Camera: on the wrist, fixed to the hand. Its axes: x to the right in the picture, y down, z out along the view.
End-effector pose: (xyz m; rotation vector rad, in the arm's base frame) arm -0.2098 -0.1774 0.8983 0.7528 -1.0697 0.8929
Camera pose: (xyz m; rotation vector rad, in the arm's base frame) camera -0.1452 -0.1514 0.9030 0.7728 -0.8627 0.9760
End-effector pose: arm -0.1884 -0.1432 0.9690 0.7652 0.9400 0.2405
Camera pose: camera -0.2175 -0.1406 0.9057 0.8414 1.1312 0.2262
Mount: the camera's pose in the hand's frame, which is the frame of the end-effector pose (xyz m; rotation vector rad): 0.0246 -0.0453 -0.0470 0.1126 0.1673 -0.0335
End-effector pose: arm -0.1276 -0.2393 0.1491 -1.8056 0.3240 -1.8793
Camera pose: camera -0.1822 -0.2219 0.1890 -1.5939 0.2425 -2.0349
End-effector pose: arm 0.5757 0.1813 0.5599 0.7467 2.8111 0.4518
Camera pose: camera 0.5219 0.1451 0.5856 0.7130 3.0220 0.3688
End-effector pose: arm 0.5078 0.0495 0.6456 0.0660 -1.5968 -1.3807
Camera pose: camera 0.5033 -0.0150 0.6194 0.2699 -1.5375 -1.2752
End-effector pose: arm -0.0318 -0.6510 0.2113 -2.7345 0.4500 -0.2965
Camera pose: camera -0.0089 -0.6337 0.2749 -2.6202 0.4182 -0.5455
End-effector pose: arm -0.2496 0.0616 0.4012 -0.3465 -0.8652 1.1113
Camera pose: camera -0.1812 0.0715 0.4108 -0.3253 -0.6559 1.0789
